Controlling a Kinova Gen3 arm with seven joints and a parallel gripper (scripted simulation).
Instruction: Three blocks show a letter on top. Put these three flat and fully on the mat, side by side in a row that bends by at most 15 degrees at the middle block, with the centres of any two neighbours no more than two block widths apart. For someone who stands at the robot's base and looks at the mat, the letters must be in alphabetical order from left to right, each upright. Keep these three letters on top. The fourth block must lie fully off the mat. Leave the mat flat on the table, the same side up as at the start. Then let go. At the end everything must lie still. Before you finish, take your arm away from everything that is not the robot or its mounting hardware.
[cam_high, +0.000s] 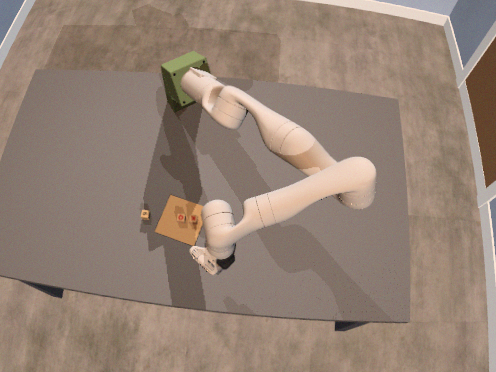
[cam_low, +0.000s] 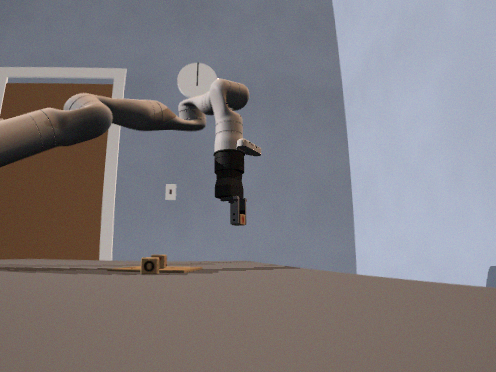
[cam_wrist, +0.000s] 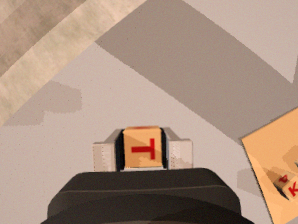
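The orange mat is 190 mm to the right of my hand, 120 mm below it and 110 mm behind it.
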